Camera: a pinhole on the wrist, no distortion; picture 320 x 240 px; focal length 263.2 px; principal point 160.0 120.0 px. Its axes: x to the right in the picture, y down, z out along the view. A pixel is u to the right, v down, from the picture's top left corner.
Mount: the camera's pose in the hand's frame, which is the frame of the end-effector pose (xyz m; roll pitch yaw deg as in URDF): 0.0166 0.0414 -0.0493 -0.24 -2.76 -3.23
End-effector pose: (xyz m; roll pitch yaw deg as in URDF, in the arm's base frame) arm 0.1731 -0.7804 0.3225 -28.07 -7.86 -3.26
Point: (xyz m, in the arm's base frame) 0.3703 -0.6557 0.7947
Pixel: 303 57
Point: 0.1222 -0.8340 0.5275
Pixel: outside the picture
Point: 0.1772 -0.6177 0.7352
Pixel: 194 71
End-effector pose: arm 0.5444 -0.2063 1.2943 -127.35 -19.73 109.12
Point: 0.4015 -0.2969 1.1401
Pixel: 70 77
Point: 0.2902 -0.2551 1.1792
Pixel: 161 37
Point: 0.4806 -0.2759 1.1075
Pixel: 24 154
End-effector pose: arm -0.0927 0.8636 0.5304 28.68 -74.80 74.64
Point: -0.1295 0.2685 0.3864
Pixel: 31 158
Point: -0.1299 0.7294 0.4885
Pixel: 19 140
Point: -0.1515 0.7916 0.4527
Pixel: outside the picture
